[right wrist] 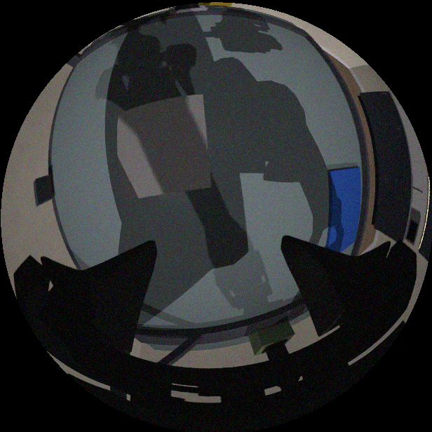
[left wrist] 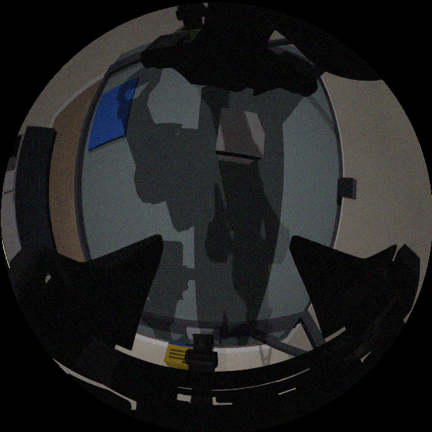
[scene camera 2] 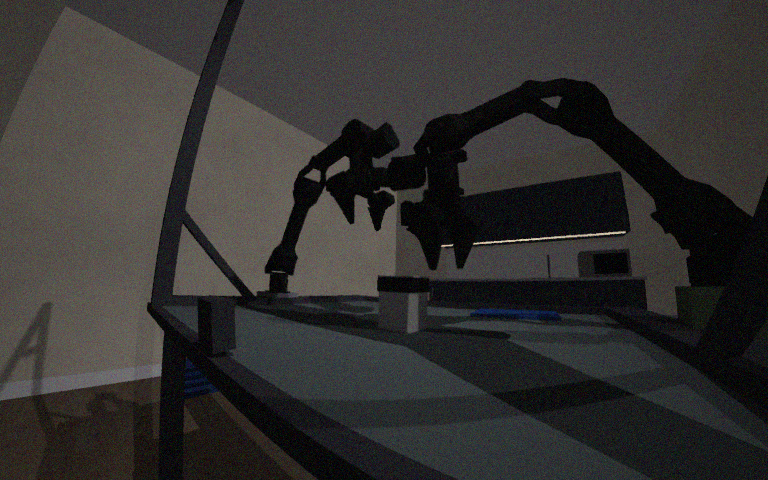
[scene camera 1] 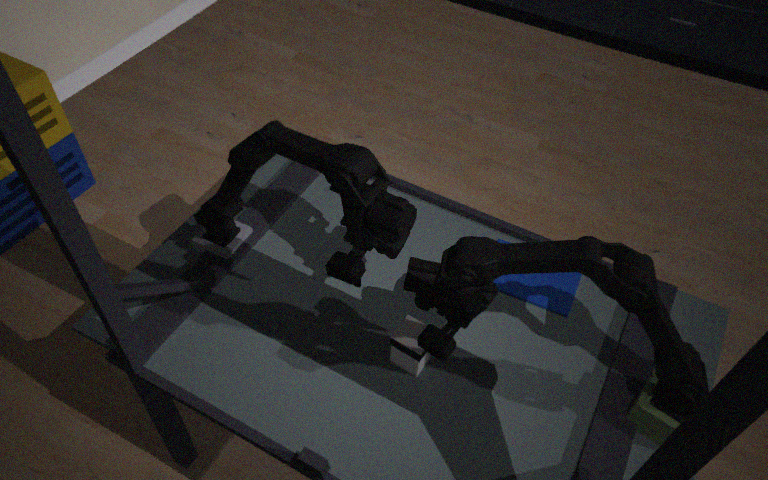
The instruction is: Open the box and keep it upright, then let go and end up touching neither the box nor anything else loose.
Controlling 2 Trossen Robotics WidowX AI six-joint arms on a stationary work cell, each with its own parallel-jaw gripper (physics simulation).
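Seen in the pictures: left gripper, fingertip midpoint: (scene camera 2: 365, 227) (scene camera 1: 369, 269); right gripper, fingertip midpoint: (scene camera 2: 447, 269) (scene camera 1: 454, 336); left arm's base, origin of the base link: (scene camera 2: 277, 292) (scene camera 1: 222, 233); right arm's base, origin of the base link: (scene camera 2: 724, 286) (scene camera 1: 672, 401).
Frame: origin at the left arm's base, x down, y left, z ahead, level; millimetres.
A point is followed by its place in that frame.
A small light box with a dark band below its top (scene camera 1: 404, 360) @[y -105, x -1, z 530 mm] (scene camera 2: 394, 310) @[y -105, x -1, z 533 mm] (left wrist: 235, 131) (right wrist: 172, 150) stands upright on the table (scene camera 1: 243, 373) @[y -266, x 34, z 244 mm] (scene camera 2: 317, 362) @[y -301, x 34, z 567 mm]. Its top looks closed and flat, mostly in shadow. My right gripper (scene camera 2: 446, 267) @[y -50, x -74, z 608 mm] (right wrist: 220, 245) is open and empty, pointing down above the box's right side in scene camera 2, with a gap between fingertips and box. In scene camera 1 it partly covers the box. My left gripper (scene camera 2: 365, 225) @[y -49, x -171, z 416 mm] (left wrist: 229, 242) is open and empty, higher up and farther back, clear of the box.
A flat blue panel (scene camera 1: 557, 291) @[y 239, x 26, z 757 mm] (scene camera 2: 515, 313) @[y 230, x 26, z 693 mm] (left wrist: 107, 122) (right wrist: 345, 192) lies near the far table edge. A dark block (scene camera 2: 216, 326) @[y -374, x 2, z 498 mm] (left wrist: 347, 188) is at the near table edge. A green block (scene camera 1: 654, 417) @[y -10, x -38, z 994 mm] (right wrist: 272, 338) is by the right arm's base. Frame posts rise beside the table.
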